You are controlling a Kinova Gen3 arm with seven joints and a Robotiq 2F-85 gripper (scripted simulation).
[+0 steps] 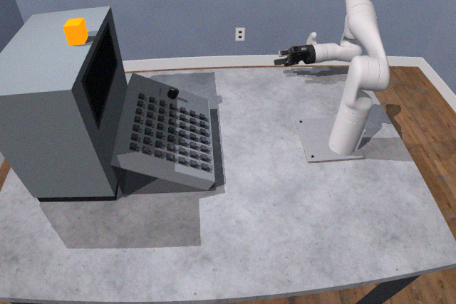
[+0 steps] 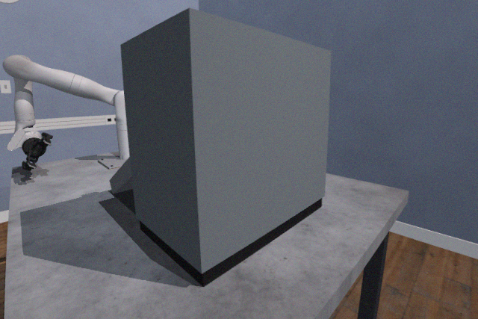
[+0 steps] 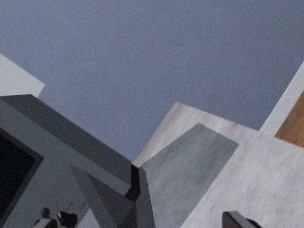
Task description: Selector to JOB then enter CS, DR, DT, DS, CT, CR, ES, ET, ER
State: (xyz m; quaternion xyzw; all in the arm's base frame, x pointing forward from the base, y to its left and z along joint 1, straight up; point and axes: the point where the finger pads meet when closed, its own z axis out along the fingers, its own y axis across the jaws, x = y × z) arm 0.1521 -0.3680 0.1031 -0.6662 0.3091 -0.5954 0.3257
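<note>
Right now my hand is 360 mm short of the key, 320 mm to the right of it and 10 mm above it. Round my hand: black selector knob 390 mm ahead, 200 mm to the left, 10 mm above; sloped keypad 410 mm ahead, 310 mm to the left, 30 mm below.
</note>
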